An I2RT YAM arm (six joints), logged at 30 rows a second.
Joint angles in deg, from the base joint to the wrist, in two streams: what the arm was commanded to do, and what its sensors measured. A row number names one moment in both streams.
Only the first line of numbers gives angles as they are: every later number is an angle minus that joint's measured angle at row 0.
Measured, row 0:
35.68 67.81 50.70 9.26 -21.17 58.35
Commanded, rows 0 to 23:
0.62 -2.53 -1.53 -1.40 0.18 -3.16
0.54 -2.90 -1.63 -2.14 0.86 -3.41
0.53 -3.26 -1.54 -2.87 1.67 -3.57
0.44 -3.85 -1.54 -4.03 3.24 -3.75
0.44 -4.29 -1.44 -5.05 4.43 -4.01
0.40 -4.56 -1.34 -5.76 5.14 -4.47
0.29 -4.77 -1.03 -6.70 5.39 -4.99
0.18 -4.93 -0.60 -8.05 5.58 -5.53
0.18 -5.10 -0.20 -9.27 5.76 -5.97
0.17 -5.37 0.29 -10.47 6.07 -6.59
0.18 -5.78 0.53 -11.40 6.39 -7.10
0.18 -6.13 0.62 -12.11 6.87 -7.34
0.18 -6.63 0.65 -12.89 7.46 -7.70
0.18 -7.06 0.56 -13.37 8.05 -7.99
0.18 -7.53 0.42 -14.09 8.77 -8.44
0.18 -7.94 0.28 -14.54 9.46 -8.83
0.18 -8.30 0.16 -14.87 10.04 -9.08
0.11 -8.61 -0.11 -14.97 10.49 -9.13
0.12 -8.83 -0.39 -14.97 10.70 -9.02
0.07 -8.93 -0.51 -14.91 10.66 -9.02
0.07 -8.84 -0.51 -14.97 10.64 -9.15
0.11 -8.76 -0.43 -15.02 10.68 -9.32
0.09 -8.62 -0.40 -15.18 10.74 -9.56
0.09 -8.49 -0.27 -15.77 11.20 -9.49
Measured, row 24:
0.05 -8.39 -0.59 -13.40 9.49 -7.94
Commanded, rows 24 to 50:
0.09 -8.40 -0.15 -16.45 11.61 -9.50
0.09 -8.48 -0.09 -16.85 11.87 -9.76
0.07 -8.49 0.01 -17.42 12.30 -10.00
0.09 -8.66 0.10 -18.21 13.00 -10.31
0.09 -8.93 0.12 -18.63 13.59 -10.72
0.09 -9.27 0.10 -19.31 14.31 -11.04
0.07 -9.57 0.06 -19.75 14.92 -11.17
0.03 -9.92 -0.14 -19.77 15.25 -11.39
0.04 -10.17 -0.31 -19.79 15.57 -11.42
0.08 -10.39 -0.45 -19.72 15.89 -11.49
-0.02 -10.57 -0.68 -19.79 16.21 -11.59
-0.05 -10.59 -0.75 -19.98 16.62 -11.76
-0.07 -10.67 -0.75 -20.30 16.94 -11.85
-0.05 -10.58 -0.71 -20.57 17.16 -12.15
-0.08 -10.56 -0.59 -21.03 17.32 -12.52
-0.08 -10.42 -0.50 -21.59 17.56 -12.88
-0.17 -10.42 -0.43 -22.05 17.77 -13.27
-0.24 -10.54 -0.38 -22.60 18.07 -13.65
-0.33 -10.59 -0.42 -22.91 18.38 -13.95
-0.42 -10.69 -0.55 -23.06 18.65 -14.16
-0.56 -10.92 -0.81 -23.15 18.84 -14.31
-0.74 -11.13 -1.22 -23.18 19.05 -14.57
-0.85 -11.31 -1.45 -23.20 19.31 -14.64
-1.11 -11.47 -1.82 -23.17 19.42 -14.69
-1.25 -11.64 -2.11 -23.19 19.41 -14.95
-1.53 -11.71 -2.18 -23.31 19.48 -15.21
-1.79 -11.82 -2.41 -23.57 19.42 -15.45
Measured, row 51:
-0.92 -10.75 -1.40 -22.12 18.23 -13.71
